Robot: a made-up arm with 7 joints. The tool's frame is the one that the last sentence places.
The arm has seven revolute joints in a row. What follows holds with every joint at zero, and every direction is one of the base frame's.
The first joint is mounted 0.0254 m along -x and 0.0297 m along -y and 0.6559 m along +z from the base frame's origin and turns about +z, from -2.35 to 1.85 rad.
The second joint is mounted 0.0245 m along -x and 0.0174 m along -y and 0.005 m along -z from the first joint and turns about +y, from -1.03 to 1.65 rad.
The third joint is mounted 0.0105 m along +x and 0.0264 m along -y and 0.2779 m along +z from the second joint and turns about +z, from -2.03 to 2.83 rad.
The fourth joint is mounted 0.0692 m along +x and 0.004 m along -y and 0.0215 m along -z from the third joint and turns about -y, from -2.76 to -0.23 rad.
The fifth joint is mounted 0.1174 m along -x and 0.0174 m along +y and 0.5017 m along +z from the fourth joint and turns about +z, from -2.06 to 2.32 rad.
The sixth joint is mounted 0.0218 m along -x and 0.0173 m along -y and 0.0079 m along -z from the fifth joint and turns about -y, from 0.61 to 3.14 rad.
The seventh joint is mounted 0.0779 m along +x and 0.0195 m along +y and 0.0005 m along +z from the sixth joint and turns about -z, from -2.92 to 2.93 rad.
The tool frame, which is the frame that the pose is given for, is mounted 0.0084 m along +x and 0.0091 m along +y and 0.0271 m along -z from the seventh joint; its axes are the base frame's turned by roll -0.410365, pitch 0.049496 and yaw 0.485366 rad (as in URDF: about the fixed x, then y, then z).
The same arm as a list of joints. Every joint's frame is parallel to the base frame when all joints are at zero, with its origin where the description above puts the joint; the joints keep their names.
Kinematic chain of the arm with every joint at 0, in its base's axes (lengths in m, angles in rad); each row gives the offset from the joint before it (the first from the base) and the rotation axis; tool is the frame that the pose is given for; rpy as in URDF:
joint 1: xyz -0.0254 -0.0297 0.6559 axis +z
joint 2: xyz -0.0245 -0.0174 -0.005 axis +y
joint 3: xyz 0.0105 -0.0264 0.2779 axis +z
joint 4: xyz 0.0692 -0.004 -0.0215 axis -y
joint 5: xyz -0.1174 0.0174 0.5017 axis +z
joint 6: xyz -0.0218 -0.0173 -0.0079 axis -y
joint 7: xyz 0.0779 0.0195 0.0005 axis -z
tool: xyz 0.0084 0.0091 -0.0271 rpy -0.4104 0.0495 0.4854
Joint limits (rad, base to tool): -2.35..1.85 -1.03..1.65 -2.03..2.83 -2.76..-0.23 -2.06..2.32 0.61..3.14 -2.92..2.93

